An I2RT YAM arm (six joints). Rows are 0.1 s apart.
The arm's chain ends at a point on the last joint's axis. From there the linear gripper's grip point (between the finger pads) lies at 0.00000 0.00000 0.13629 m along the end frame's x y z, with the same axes.
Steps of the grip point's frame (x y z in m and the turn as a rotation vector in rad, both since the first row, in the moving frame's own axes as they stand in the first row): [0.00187, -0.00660, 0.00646, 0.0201, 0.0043, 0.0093]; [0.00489, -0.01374, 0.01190, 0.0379, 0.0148, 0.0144]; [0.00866, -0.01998, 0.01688, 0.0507, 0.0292, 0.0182]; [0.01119, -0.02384, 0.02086, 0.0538, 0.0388, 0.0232]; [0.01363, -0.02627, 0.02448, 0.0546, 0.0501, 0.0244]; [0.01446, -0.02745, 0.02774, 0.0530, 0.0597, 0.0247]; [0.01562, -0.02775, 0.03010, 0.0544, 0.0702, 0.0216]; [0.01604, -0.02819, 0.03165, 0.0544, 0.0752, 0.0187]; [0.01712, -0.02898, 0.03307, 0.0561, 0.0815, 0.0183]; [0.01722, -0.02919, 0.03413, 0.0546, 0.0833, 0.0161]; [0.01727, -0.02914, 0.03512, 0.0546, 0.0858, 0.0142]
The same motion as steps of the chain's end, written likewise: [0.00127, -0.00386, 0.00649, 0.0201, 0.0043, 0.0093]; [0.00284, -0.00859, 0.01201, 0.0379, 0.0148, 0.0144]; [0.00462, -0.01311, 0.01711, 0.0507, 0.0292, 0.0182]; [0.00582, -0.01657, 0.02116, 0.0538, 0.0388, 0.0232]; [0.00672, -0.01892, 0.02485, 0.0546, 0.0501, 0.0244]; [0.00624, -0.02034, 0.02817, 0.0530, 0.0597, 0.0247]; [0.00599, -0.02045, 0.03064, 0.0544, 0.0702, 0.0216]; [0.00574, -0.02088, 0.03224, 0.0544, 0.0752, 0.0187]; [0.00596, -0.02145, 0.03374, 0.0561, 0.0815, 0.0183]; [0.00583, -0.02185, 0.03481, 0.0546, 0.0833, 0.0161]; [0.00554, -0.02179, 0.03582, 0.0546, 0.0858, 0.0142]
